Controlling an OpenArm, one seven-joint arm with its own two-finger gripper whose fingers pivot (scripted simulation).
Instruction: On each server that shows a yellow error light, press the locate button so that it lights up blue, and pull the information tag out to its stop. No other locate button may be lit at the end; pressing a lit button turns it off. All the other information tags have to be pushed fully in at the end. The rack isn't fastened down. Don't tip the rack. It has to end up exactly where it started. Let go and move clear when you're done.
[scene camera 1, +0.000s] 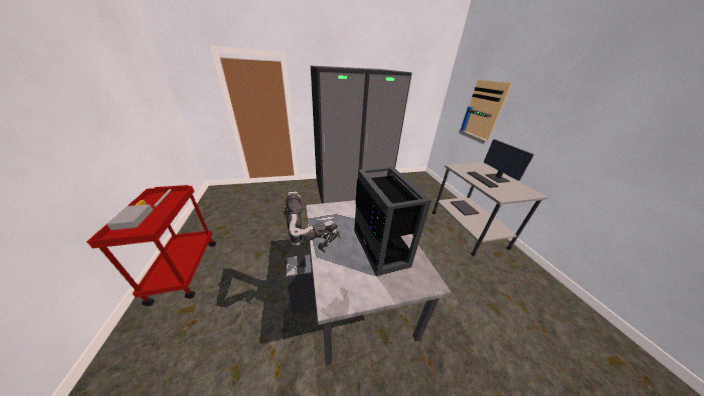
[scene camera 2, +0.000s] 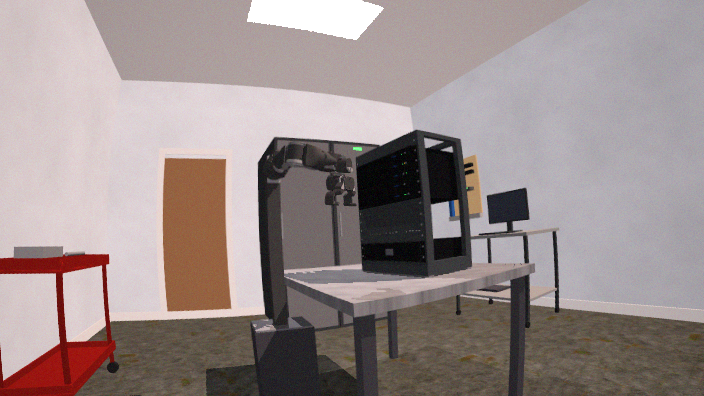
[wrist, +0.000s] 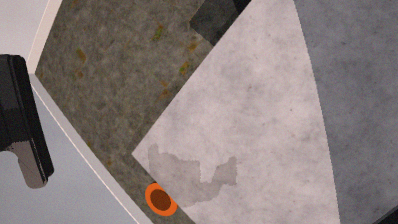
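An arm pedestal (scene camera 1: 301, 289) and an arm column (scene camera 2: 272, 190) are visible, as is the gripper (scene camera 2: 341, 205).
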